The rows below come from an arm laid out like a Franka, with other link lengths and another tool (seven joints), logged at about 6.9 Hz.
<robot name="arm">
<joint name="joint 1" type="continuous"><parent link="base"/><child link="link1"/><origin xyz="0 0 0.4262" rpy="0 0 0"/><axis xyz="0 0 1"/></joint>
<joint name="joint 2" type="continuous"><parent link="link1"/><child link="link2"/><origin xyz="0 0 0" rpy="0 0 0"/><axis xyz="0 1 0"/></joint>
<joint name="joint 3" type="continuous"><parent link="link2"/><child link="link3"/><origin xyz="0 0 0.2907" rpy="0 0 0"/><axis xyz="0 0 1"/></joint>
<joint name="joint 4" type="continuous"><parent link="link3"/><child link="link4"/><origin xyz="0.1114 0 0" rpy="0 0 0"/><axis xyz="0 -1 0"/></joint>
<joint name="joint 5" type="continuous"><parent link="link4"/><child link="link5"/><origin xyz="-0.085 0 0.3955" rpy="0 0 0"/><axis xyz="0 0 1"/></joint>
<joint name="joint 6" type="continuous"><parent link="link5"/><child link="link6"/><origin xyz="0 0 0" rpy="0 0 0"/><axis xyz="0 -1 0"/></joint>
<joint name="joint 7" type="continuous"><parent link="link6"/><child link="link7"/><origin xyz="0.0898 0 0" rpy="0 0 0"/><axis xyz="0 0 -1"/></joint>
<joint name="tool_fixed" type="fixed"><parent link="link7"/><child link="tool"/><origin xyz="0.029 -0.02 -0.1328" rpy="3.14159 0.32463 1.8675"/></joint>
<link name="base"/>
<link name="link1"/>
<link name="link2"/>
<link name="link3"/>
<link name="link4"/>
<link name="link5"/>
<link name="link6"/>
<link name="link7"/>
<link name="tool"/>
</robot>
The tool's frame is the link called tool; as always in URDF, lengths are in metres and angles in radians. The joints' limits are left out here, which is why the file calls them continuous.
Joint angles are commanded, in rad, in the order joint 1, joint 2, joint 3, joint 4, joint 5, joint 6, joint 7. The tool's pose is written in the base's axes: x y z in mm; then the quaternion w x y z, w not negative. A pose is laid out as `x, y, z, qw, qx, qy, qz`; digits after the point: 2 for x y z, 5 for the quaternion.
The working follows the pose.
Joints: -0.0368 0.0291 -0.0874 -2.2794 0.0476 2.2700 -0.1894
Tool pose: 579.92, -85.68, 372.65, 0.10711, 0.57427, 0.80684, -0.08805
Where each joint sits with the arm in this pose, in the base's axes (m; each line is computed from the numbers above, not from the rounded line before):
joint 1: 0.0000 0.0000 0.4262
joint 2: 0.0000 0.0000 0.4262
joint 3: 0.0085 -0.0003 0.7168
joint 4: 0.1189 -0.0141 0.7135
joint 5: 0.4661 -0.0580 0.5105
joint 6: 0.4661 -0.0580 0.5105
joint 7: 0.5547 -0.0718 0.5070
the tool: 0.5799 -0.0857 0.3726

